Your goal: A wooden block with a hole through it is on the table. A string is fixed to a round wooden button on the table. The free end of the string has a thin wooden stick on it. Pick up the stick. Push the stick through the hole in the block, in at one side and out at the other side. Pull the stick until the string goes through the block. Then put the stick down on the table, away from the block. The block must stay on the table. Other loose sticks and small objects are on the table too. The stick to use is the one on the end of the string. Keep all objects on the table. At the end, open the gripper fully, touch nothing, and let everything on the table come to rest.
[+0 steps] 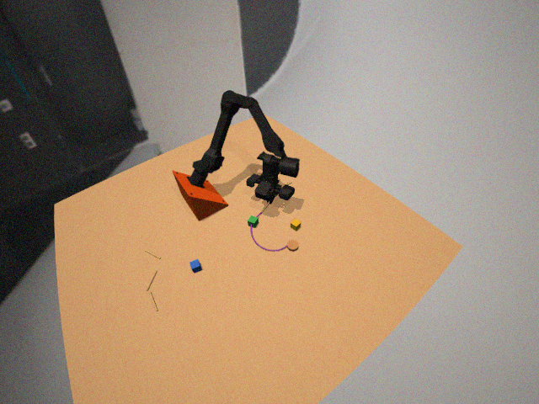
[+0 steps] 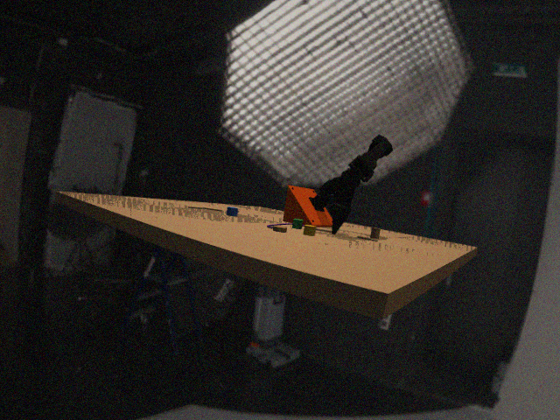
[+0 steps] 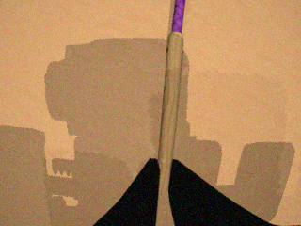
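Right now the thin wooden stick is 40 mm to the right of my gripper tip, 20 mm ahead of it and 10 mm above it. Round my gripper tip: yellow cube (160 mm ahead, 10 mm to the left, 10 mm above); then green cube (110 mm to the right, 60 mm ahead, 10 mm above); then small brown cylinder (130 mm behind, 90 mm to the left, 20 mm above).
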